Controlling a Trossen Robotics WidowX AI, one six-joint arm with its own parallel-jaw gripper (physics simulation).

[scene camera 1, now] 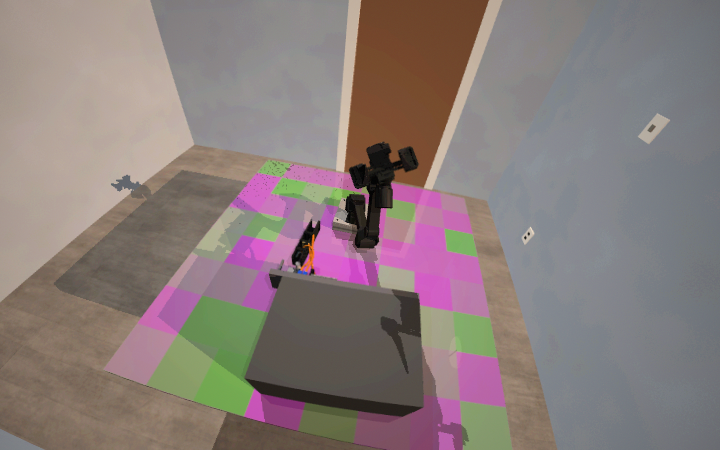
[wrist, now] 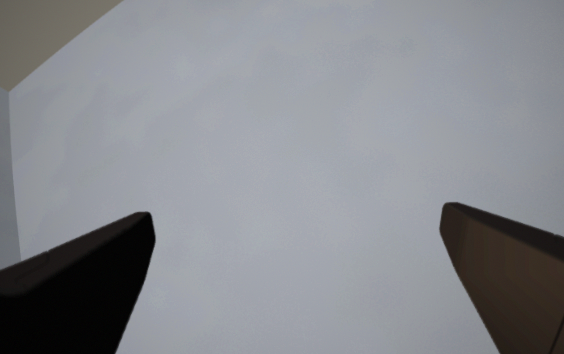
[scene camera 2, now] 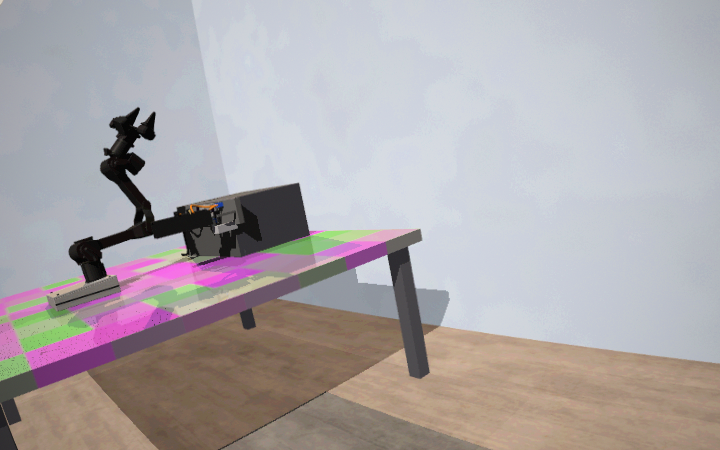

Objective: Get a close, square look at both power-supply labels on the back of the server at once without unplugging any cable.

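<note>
The server is a dark grey box on the table, with its cabled back towards the arm. Orange cables run at its back beside a long black bar that sticks out. My gripper is open and empty, raised high above the table, with its fingers pointing upward in the scene camera 2 view. The wrist view shows wall between the fingers; the server does not show there. The power-supply labels cannot be made out in any view.
The pink and green checkered table bears the server and the arm's pale base. In the scene camera 2 view, the forearm passes close to the black bar. Walls and a brown door stand around the table.
</note>
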